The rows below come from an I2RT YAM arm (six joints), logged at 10 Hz.
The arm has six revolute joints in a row. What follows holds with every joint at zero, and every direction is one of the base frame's.
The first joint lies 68 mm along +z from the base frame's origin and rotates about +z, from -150 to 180 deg.
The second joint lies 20 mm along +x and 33.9 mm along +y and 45.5 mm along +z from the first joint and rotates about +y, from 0 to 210 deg.
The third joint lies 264 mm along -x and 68.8 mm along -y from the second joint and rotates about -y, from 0 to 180 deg.
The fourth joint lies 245 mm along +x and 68.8 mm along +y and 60 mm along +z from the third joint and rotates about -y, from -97 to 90 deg.
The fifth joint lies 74 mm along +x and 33.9 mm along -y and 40.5 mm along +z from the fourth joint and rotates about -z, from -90 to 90 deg.
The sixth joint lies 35.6 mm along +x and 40.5 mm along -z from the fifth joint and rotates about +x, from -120 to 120 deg.
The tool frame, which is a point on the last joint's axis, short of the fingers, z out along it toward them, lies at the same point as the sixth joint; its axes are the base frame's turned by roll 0, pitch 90 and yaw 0 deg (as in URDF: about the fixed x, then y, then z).
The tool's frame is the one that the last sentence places.
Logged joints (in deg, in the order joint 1, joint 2, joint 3, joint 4, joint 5, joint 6), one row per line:
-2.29, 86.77, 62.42, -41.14, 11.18, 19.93
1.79, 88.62, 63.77, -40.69, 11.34, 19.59
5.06, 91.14, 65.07, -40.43, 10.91, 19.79
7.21, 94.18, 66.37, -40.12, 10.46, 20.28
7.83, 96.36, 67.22, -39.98, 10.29, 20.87
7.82, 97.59, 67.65, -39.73, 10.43, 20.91
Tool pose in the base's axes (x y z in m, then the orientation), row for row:
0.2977, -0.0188, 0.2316, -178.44, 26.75, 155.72
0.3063, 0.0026, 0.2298, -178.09, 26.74, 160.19
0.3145, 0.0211, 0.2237, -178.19, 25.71, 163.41
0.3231, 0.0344, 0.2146, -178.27, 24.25, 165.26
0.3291, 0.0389, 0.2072, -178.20, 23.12, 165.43
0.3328, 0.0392, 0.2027, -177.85, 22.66, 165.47
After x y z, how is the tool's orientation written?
As angles about the fixed x, y, z axes (roll, pitch, yaw), in degrees.
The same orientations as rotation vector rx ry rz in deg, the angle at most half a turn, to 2 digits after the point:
32.85, 150.33, -9.74
27.05, 151.35, -8.81
22.86, 152.95, -7.51
20.52, 154.68, -6.64
20.43, 155.83, -6.53
20.52, 156.31, -6.93

